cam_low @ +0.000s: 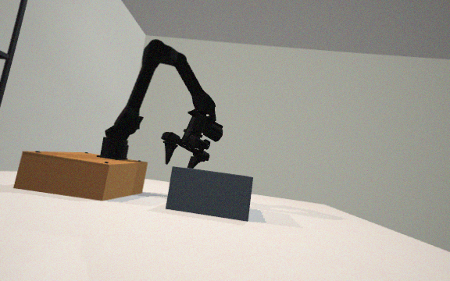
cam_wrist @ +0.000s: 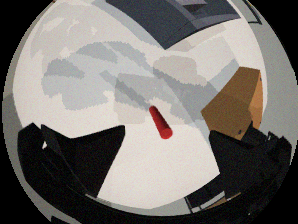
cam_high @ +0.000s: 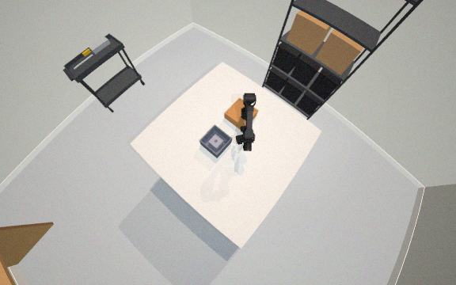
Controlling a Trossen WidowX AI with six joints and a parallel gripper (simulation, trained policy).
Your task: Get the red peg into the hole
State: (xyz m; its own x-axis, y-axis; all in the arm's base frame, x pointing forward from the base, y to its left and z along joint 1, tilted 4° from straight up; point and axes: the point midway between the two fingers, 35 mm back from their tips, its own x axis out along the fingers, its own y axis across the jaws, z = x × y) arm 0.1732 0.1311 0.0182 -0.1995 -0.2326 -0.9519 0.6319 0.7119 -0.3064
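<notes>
My gripper tip is 50 mm above the red peg. Also, from my gripper tip: light grey plate 160 mm ahead, 170 mm to the right, 40 mm below; dark grey box 160 mm ahead, 170 mm to the right, 60 mm below.
</notes>
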